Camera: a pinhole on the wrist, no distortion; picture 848 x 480 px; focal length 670.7 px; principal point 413.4 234.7 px. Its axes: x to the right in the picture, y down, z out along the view. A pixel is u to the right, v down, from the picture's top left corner.
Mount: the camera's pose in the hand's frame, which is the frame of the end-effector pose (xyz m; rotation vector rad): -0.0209 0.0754 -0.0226 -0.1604 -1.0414 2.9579
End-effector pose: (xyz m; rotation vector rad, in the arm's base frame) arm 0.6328 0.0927 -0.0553 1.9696 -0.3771 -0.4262
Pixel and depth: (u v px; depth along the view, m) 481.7 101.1 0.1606
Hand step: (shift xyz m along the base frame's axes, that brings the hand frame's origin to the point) -0.1025 -0.0722 -0.0404
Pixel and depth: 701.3 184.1 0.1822
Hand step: -0.1562 -0.0334 -0.0553
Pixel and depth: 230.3 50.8 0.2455
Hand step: -0.0787 -0.1694 -0.1139
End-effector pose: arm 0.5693 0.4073 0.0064 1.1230 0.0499 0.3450
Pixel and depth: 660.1 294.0 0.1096
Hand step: -0.0565 -0.0666 0.0141
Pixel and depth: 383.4 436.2 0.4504
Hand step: 0.0904 -0.3453 -0.1763
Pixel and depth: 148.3 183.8 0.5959
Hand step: 0.3160 -0.4866 -0.0051
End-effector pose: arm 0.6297 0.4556 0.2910 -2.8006 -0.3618 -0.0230
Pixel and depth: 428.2 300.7 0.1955
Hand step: -0.0603 0.0822 -0.0941
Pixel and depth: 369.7 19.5 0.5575
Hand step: -0.0895 0.2763 -0.4593
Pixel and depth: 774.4 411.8 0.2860
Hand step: -0.2354 0.1377 -0.0931
